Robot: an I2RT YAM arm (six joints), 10 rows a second.
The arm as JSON. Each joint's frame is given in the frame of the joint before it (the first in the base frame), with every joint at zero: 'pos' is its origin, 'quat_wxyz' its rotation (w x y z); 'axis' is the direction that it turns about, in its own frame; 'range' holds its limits. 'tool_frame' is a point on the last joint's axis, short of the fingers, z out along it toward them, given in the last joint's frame.
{
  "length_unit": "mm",
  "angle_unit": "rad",
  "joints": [
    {
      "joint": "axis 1",
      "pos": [
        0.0,
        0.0,
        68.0
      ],
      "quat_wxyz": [
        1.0,
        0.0,
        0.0,
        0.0
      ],
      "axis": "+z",
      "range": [
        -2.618,
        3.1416
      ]
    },
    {
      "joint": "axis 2",
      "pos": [
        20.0,
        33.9,
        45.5
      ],
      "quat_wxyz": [
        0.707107,
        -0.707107,
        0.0,
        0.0
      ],
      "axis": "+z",
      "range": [
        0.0,
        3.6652
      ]
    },
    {
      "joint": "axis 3",
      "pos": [
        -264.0,
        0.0,
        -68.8
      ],
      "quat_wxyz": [
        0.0,
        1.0,
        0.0,
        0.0
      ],
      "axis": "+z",
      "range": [
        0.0,
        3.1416
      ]
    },
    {
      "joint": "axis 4",
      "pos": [
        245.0,
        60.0,
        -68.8
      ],
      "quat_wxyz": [
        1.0,
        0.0,
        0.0,
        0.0
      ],
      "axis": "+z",
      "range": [
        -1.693,
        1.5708
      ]
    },
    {
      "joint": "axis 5",
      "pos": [
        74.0,
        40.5,
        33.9
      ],
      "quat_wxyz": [
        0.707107,
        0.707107,
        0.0,
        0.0
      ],
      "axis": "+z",
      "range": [
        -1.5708,
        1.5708
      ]
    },
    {
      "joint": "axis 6",
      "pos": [
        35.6,
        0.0,
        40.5
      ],
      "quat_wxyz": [
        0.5,
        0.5,
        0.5,
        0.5
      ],
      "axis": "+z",
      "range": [
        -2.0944,
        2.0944
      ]
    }
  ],
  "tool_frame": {
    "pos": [
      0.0,
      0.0,
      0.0
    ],
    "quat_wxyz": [
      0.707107,
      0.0,
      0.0,
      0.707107
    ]
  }
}
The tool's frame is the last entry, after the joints.
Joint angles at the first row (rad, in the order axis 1, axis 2, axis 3, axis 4, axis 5, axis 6):
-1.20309 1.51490 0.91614 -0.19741 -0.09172 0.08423
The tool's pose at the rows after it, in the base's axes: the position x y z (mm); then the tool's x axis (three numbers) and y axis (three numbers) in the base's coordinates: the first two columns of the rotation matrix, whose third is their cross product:
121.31, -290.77, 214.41, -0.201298, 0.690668, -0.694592, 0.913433, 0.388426, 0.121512
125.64, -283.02, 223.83, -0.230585, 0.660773, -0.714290, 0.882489, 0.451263, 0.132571
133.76, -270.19, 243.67, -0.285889, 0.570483, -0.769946, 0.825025, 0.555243, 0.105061
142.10, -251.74, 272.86, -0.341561, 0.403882, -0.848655, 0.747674, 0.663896, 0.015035
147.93, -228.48, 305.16, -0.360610, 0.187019, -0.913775, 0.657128, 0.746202, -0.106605
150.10, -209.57, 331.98, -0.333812, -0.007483, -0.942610, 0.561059, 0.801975, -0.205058
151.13, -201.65, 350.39, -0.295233, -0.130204, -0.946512, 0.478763, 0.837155, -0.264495
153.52, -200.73, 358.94, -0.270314, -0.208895, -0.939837, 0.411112, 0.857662, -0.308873
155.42, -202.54, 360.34, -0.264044, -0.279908, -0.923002, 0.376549, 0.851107, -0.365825
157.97, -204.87, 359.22, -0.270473, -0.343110, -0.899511, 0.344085, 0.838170, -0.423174
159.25, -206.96, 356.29, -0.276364, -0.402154, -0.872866, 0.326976, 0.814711, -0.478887
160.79, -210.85, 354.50, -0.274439, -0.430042, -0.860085, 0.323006, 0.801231, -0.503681
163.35, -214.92, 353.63, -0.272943, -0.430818, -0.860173, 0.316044, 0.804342, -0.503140
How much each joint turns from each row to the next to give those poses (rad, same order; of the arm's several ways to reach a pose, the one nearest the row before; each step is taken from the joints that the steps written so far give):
0.01631 -0.01776 -0.00035 -0.01444 -0.00787 -0.01169
0.01733 -0.03817 -0.00379 -0.00866 -0.04395 -0.02617
0.03651 -0.06850 -0.00085 0.00476 -0.04239 -0.06370
0.05045 -0.09697 0.00004 0.02701 -0.02326 -0.09759
0.05541 -0.10867 -0.00268 0.04985 -0.02900 -0.10486
0.03540 -0.07766 0.00695 0.05004 -0.07393 -0.08268
0.00839 -0.02494 0.02680 0.02637 -0.09255 -0.05067
-0.00004 0.00607 0.02097 0.02201 -0.07806 -0.04180
-0.00198 0.01007 -0.00111 0.03898 -0.03468 -0.05088
0.00048 0.01377 -0.00183 0.02628 -0.02323 -0.05957
-0.00151 0.00825 -0.01427 0.03945 -0.00998 -0.05421
-0.00407 0.01557 -0.00457 0.03467 -0.00714 -0.02090
-0.00130 0.02024 0.00938 0.00749 -0.00861 -0.00200

